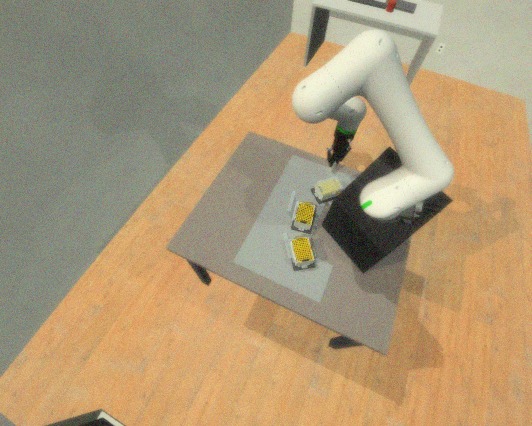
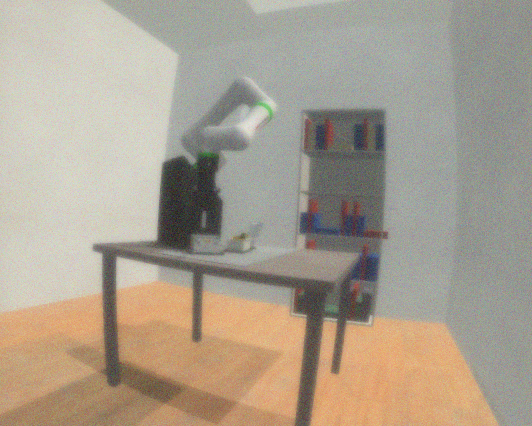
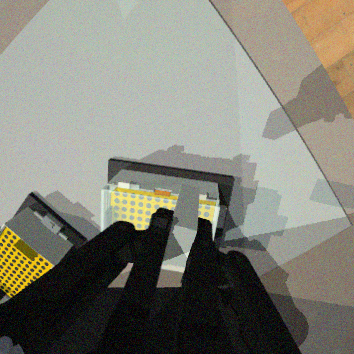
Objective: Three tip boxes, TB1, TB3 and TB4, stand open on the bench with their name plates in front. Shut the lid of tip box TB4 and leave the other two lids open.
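Frame: origin at the arm's base, x ahead, y left, z up, level; metres.
Seen in the pictures: gripper, between the fingertips: (image 1: pixel 330 170) (image 2: pixel 203 227) (image 3: pixel 185 201); arm's base, origin of its link: (image 2: pixel 191 182).
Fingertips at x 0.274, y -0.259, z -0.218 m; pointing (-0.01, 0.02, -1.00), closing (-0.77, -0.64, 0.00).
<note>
Offsets run from my fingertips to a thing's top centre. Level surfaces: height alone.
Three tip boxes with yellow tip racks stand in a row. The one nearest my gripper (image 1: pixel 328 189) (image 2: pixel 206 244) (image 3: pixel 185 201) looks paler, with its clear lid down over the tips; whether it is fully seated I cannot tell. The middle box {dx +0.027, dy +0.280, dz -0.043 m} (image 1: pixel 305 214) (image 3: pixel 25 260) and the end box {dx -0.037, dy +0.470, dz -0.043 m} (image 1: pixel 302 250) have their clear lids raised at the side. The name plates are too blurred to read, so I cannot tell which is TB4. My gripper (image 1: pixel 334 163) (image 2: pixel 209 231) (image 3: pixel 185 201) is shut, low over the nearest box, pointing down. A pale grey blade shows between its fingertips.
The boxes stand on a light grey mat {dz -0.117 m} (image 1: pixel 265 240) (image 3: pixel 125 100) on the brown bench {dz -0.120 m} (image 1: pixel 210 215) (image 2: pixel 320 267). A large black block (image 1: pixel 367 250) (image 2: pixel 175 210) stands beside the boxes, near the arm's base. A bookshelf (image 2: pixel 345 152) stands behind the bench.
</note>
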